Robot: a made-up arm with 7 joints.
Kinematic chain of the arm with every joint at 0, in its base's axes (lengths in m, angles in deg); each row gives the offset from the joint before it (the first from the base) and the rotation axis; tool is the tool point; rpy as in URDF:
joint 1: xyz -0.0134 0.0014 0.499 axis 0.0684 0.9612 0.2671
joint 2: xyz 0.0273 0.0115 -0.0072 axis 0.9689 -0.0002 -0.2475
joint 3: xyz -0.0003 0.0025 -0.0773 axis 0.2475 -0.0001 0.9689
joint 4: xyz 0.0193 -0.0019 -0.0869 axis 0.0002 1 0
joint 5: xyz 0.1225 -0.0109 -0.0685 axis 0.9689 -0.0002 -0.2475
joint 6: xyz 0.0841 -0.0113 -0.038 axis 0.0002 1 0
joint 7: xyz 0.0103 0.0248 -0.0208 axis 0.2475 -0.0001 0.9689
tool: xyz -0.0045 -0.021 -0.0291 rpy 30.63 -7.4 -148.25
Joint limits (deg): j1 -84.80..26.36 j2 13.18..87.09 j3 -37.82..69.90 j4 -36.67..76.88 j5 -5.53..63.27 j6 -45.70..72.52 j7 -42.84..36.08
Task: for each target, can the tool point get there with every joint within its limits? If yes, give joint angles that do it. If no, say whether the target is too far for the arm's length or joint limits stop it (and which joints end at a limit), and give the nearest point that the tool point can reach.
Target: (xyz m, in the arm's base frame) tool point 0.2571 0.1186 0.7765
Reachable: yes | joints -63.12 76.86 5.96 -8.40 55.74 -26.99 -23.96
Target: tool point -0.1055 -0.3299 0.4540
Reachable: no: joint limits stop it (at a limit: joint 1, joint 2, joint 3, joint 4, joint 5, joint 6) | nearest point 0.0987 -0.2564 0.6804 | short by 0.314 m
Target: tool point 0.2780 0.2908 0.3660
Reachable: yes | joints -24.07 20.17 50.75 5.43 22.22 -19.40 18.62
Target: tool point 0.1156 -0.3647 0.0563
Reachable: no: too far | nearest point 0.1231 -0.1282 0.1426 | short by 0.252 m
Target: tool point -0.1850 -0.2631 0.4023
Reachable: no: joint limits stop it (at a limit: joint 1, joint 2, joint 3, joint 4, joint 5, joint 6) | nearest point 0.0775 -0.0940 0.2492 | short by 0.348 m
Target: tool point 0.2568 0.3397 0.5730
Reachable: yes | joints -74.02 74.22 -7.28 63.48 19.75 9.60 14.47
